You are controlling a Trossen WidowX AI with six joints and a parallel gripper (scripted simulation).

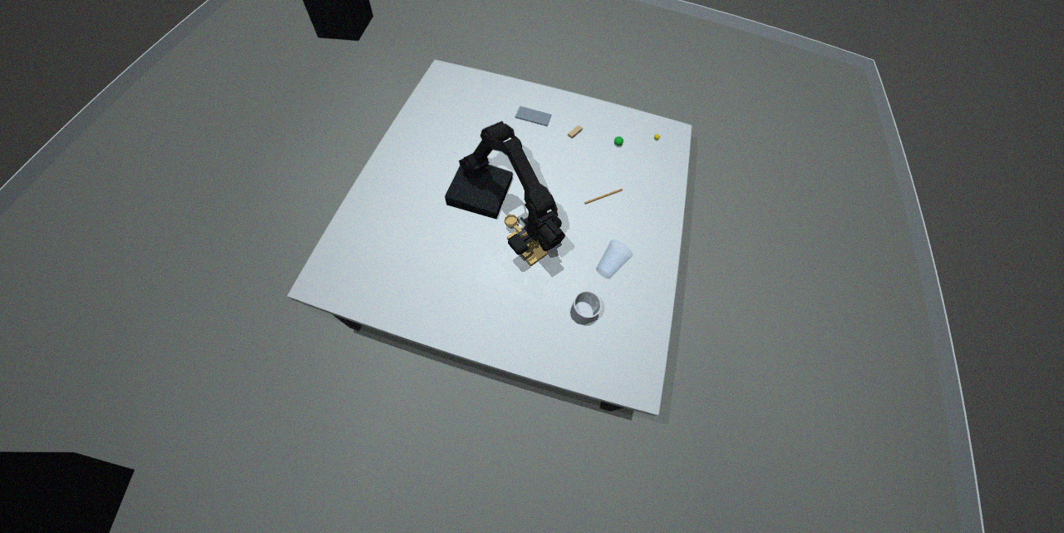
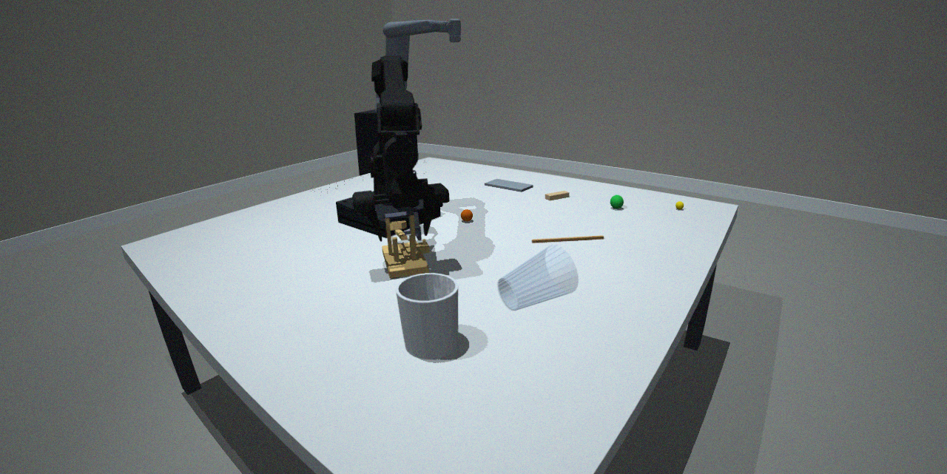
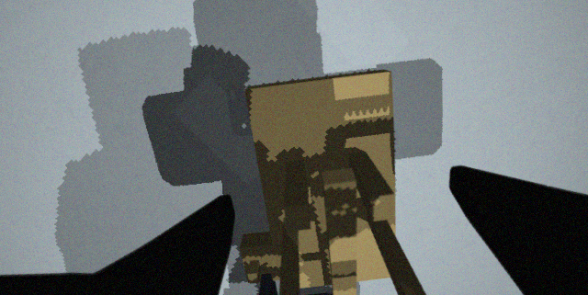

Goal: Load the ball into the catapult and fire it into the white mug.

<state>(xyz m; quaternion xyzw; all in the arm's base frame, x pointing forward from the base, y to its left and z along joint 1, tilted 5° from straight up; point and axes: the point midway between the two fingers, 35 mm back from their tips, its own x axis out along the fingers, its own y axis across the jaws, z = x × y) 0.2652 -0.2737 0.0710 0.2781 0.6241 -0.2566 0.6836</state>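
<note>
My gripper tip is now 31 cm to the right of the orange ball, 5 cm above it and 3 cm past it. From my gripper tip the other things lie so: white mug: 20 cm to the right, 20 cm ahead, 4 cm below; thin wooden stick: 29 cm to the left, 26 cm ahead, 7 cm below; wooden catapult: 6 cm to the left, 4 cm behind, 2 cm below.
</note>
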